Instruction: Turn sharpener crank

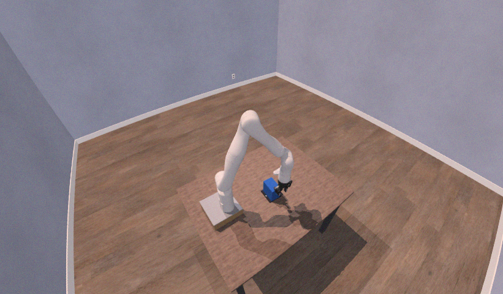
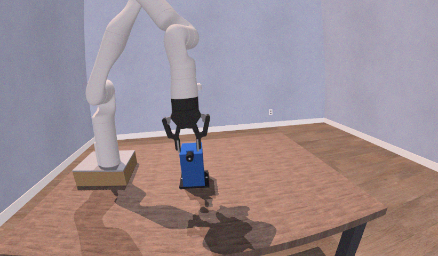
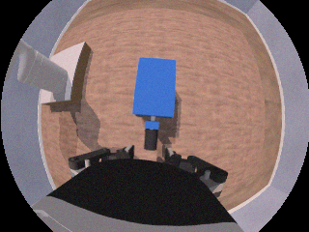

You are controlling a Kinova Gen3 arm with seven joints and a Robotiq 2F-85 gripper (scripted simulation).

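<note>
Now: hand 40 mm above the crank knob and 20 mm to the right of it. Also, from my hand: crank (50 mm below, 20 mm to the left).
</note>
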